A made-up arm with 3 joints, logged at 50 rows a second.
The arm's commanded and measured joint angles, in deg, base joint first. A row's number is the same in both.
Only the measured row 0 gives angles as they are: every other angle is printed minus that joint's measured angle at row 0.
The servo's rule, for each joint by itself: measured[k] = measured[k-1] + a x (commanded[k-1-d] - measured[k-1]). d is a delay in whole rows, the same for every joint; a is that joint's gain. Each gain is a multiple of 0.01, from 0.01 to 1. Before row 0 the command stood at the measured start. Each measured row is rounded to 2 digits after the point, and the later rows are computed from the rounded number. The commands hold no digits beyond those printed.
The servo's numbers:
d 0
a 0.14 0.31 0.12
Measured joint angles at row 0: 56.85, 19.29, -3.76
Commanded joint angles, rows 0 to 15: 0.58, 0.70, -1.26; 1.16, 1.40, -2.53; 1.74, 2.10, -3.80; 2.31, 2.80, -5.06; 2.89, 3.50, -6.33; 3.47, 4.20, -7.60; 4.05, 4.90, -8.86; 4.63, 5.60, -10.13; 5.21, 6.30, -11.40; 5.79, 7.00, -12.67; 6.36, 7.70, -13.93; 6.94, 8.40, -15.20; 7.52, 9.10, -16.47; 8.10, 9.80, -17.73; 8.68, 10.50, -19.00; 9.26, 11.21, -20.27
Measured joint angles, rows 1 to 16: 0.08, 0.22, -0.15; 0.23, 0.59, -0.44; 0.44, 1.06, -0.84; 0.70, 1.60, -1.35; 1.01, 2.19, -1.95; 1.35, 2.81, -2.63; 1.73, 3.46, -3.38; 2.14, 4.12, -4.19; 2.57, 4.80, -5.06; 3.02, 5.48, -5.97; 3.49, 6.17, -6.93; 3.97, 6.86, -7.92; 4.47, 7.55, -8.95; 4.98, 8.25, -10.00; 5.50, 8.95, -11.08; 6.03, 9.65, -12.18
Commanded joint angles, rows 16 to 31: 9.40, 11.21, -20.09; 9.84, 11.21, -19.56; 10.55, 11.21, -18.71; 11.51, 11.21, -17.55; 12.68, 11.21, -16.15; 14.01, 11.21, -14.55; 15.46, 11.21, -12.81; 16.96, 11.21, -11.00; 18.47, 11.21, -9.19; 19.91, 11.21, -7.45; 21.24, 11.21, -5.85; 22.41, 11.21, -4.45; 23.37, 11.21, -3.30; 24.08, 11.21, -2.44; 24.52, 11.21, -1.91; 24.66, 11.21, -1.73
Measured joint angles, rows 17 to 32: 6.50, 10.13, -13.13; 6.97, 10.46, -13.90; 7.47, 10.69, -14.48; 8.04, 10.85, -14.85; 8.69, 10.96, -15.01; 9.43, 11.04, -14.95; 10.27, 11.09, -14.69; 11.21, 11.13, -14.25; 12.23, 11.15, -13.64; 13.31, 11.17, -12.90; 14.42, 11.18, -12.05; 15.54, 11.19, -11.14; 16.64, 11.20, -10.20; 17.68, 11.20, -9.27; 18.64, 11.20, -8.39; 19.48, 11.20, -7.59
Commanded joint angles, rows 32 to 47: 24.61, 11.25, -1.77; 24.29, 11.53, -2.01; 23.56, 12.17, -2.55; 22.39, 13.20, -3.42; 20.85, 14.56, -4.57; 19.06, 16.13, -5.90; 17.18, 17.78, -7.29; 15.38, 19.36, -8.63; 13.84, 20.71, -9.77; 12.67, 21.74, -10.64; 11.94, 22.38, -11.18; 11.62, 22.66, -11.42; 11.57, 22.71, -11.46; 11.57, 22.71, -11.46; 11.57, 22.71, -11.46; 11.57, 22.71, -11.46
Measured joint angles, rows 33 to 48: 20.20, 11.22, -6.89; 20.77, 11.32, -6.30; 21.16, 11.58, -5.85; 21.33, 12.08, -5.56; 21.26, 12.85, -5.44; 20.95, 13.87, -5.50; 20.42, 15.08, -5.71; 19.71, 16.41, -6.06; 18.89, 17.74, -6.51; 18.02, 18.98, -7.01; 17.17, 20.03, -7.51; 16.39, 20.85, -7.98; 15.72, 21.43, -8.40; 15.14, 21.83, -8.77; 14.64, 22.10, -9.09; 14.21, 22.29, -9.37
